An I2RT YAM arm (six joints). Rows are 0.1 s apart.
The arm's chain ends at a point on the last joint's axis. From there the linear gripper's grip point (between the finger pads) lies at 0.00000 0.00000 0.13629 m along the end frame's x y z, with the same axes.
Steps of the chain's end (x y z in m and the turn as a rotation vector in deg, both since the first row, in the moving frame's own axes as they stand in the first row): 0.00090, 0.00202, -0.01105, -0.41, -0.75, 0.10; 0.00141, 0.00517, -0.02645, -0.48, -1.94, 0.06; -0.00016, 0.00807, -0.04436, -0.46, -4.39, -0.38; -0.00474, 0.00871, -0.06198, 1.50, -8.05, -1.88
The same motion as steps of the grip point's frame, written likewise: -0.00088, 0.00299, -0.01107, -0.41, -0.75, 0.10; -0.00320, 0.00631, -0.02653, -0.48, -1.94, 0.06; -0.01059, 0.00920, -0.04476, -0.46, -4.39, -0.38; -0.02388, 0.00547, -0.06337, 1.50, -8.05, -1.88
